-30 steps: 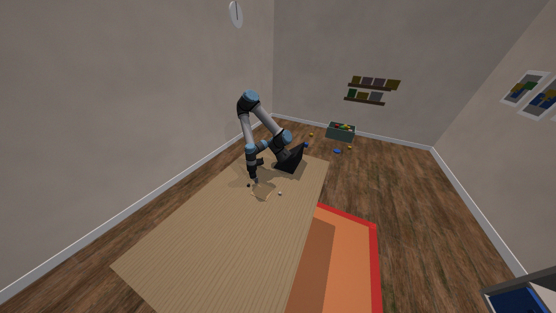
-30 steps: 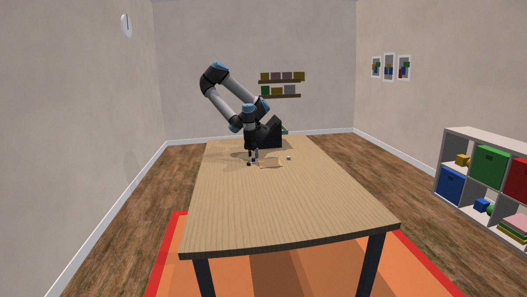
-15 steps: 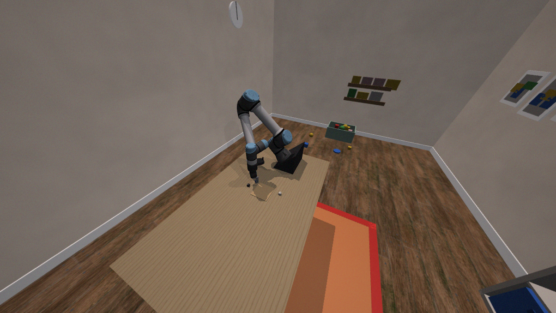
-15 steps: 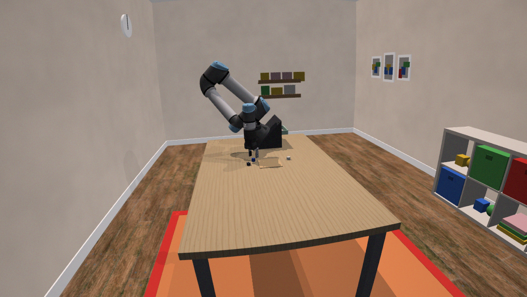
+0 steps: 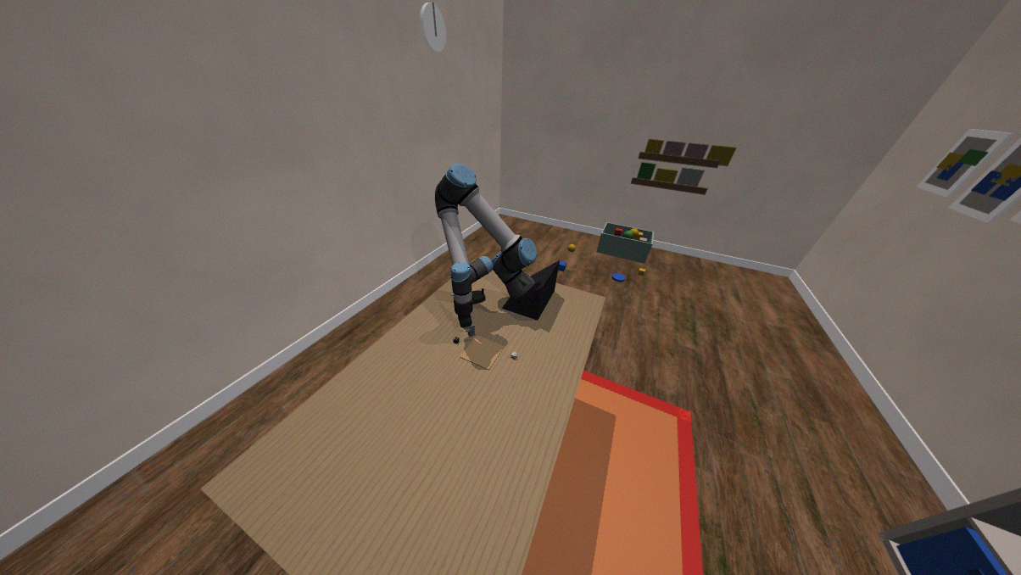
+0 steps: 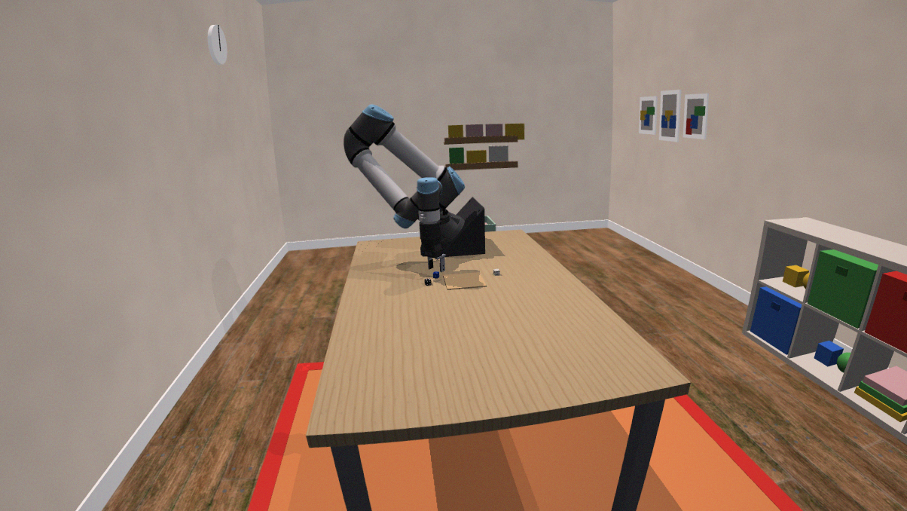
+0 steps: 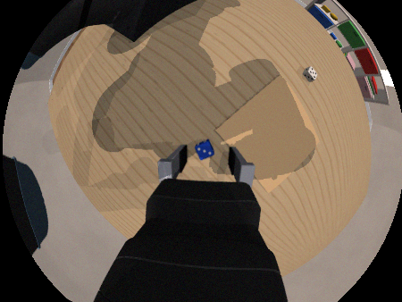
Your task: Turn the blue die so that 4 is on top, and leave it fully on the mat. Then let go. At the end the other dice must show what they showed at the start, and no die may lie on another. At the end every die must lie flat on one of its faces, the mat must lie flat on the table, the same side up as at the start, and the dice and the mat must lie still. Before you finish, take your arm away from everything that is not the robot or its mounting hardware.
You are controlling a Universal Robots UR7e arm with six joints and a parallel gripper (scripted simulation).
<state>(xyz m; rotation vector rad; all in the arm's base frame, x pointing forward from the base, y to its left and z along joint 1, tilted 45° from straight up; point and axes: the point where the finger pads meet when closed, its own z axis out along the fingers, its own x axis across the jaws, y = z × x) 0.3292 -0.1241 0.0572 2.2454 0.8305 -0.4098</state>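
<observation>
Now: the blue die 4 cm below my hand. Round my hand: tan mat (9 cm to the left, 6 cm ahead, 5 cm below); then white die (22 cm to the left, 4 cm below, 3 cm ahead); then black die (6 cm ahead, 4 cm to the right, 4 cm below).
</observation>
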